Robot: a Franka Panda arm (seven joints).
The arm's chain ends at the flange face. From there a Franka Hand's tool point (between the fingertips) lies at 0.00 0.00 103.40 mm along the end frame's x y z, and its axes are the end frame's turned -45 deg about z.
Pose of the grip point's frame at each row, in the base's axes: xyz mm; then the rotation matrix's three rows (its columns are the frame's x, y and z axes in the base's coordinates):
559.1, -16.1, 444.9; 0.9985, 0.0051, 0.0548; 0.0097, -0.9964, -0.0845; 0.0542, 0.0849, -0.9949
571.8, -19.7, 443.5; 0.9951, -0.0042, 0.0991; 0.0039, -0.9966, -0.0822; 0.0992, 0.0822, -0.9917
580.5, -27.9, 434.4; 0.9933, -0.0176, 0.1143; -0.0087, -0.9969, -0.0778; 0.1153, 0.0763, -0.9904
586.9, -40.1, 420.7; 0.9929, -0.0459, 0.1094; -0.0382, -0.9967, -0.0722; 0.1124, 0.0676, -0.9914
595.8, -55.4, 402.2; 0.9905, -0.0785, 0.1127; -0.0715, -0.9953, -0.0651; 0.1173, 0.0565, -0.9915
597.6, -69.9, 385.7; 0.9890, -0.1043, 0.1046; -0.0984, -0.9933, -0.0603; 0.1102, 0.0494, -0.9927
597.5, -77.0, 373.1; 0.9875, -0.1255, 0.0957; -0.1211, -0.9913, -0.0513; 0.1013, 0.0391, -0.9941
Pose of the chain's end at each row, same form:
553.4, -7.4, 547.8; 0.7097, -0.7024, 0.0548; -0.6977, -0.7114, -0.0845; 0.0984, 0.0217, -0.9949
561.6, -11.2, 546.0; 0.7007, -0.7066, 0.0991; -0.7019, -0.7075, -0.0822; 0.1283, -0.0120, -0.9917
568.7, -19.9, 536.8; 0.6899, -0.7148, 0.1143; -0.7111, -0.6988, -0.0778; 0.1355, -0.0276, -0.9904
575.6, -32.6, 523.2; 0.6696, -0.7345, 0.1094; -0.7318, -0.6778, -0.0722; 0.1273, -0.0317, -0.9914
584.1, -48.7, 504.7; 0.6449, -0.7559, 0.1127; -0.7543, -0.6532, -0.0651; 0.1229, -0.0430, -0.9915
586.8, -63.7, 488.3; 0.6256, -0.7731, 0.1046; -0.7719, -0.6328, -0.0603; 0.1129, -0.0430, -0.9927
587.6, -71.7, 475.9; 0.6095, -0.7870, 0.0957; -0.7866, -0.6153, -0.0513; 0.0993, -0.0440, -0.9941

